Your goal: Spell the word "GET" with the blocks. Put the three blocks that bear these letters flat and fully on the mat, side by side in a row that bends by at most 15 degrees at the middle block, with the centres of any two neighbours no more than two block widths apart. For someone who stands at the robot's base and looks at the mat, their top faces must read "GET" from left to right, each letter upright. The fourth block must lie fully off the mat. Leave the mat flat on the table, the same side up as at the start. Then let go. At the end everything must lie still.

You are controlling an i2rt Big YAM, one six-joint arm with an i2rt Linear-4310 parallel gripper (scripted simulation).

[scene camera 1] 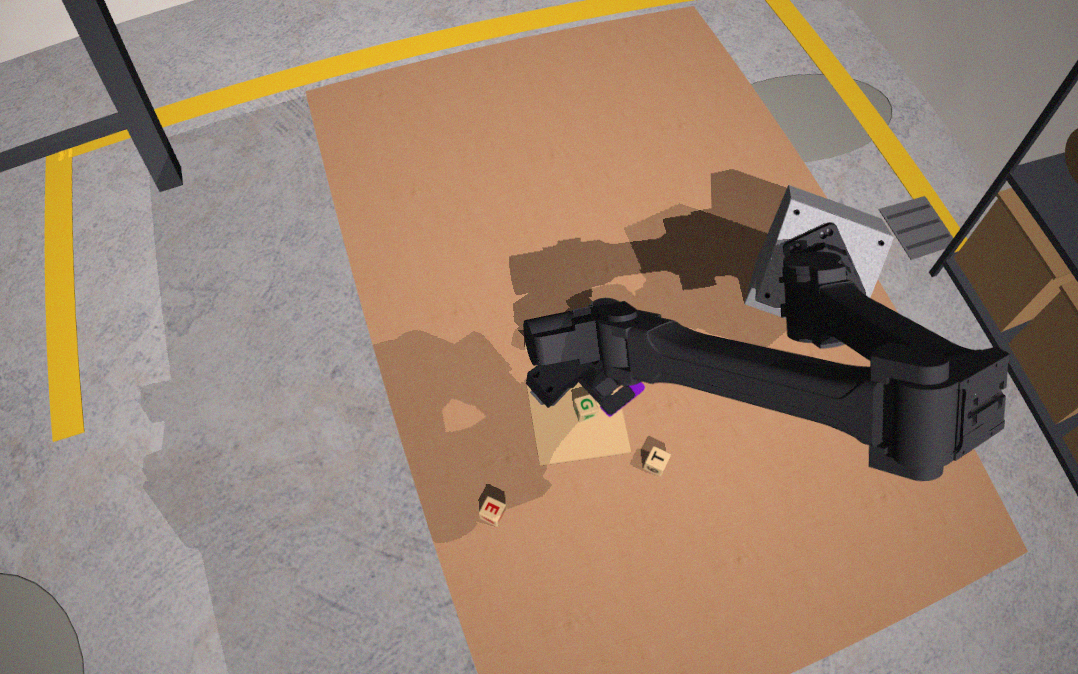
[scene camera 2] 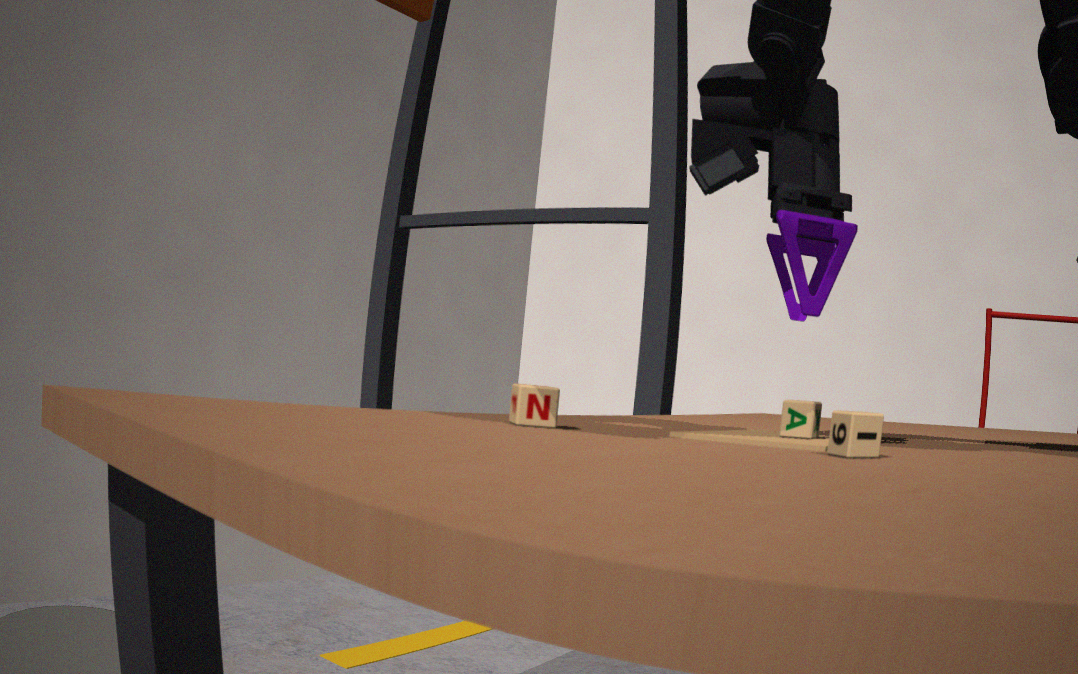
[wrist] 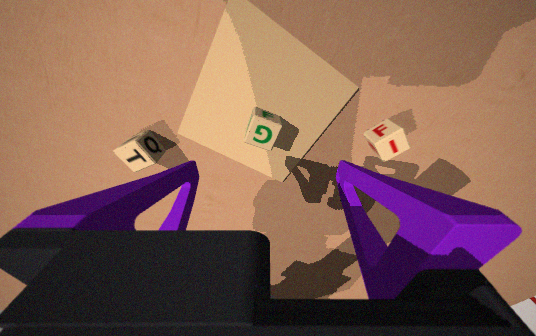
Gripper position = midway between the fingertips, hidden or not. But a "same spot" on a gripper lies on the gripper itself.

my gripper: scene camera 1; scene camera 2 803, 318; wrist
square mat: scene camera 1 560, 437; scene camera 2; wrist
same spot on square mat: point(scene camera 2: 747, 437) = point(wrist: 225, 76)
same spot on my gripper: point(wrist: 81, 260) = point(scene camera 1: 596, 398)
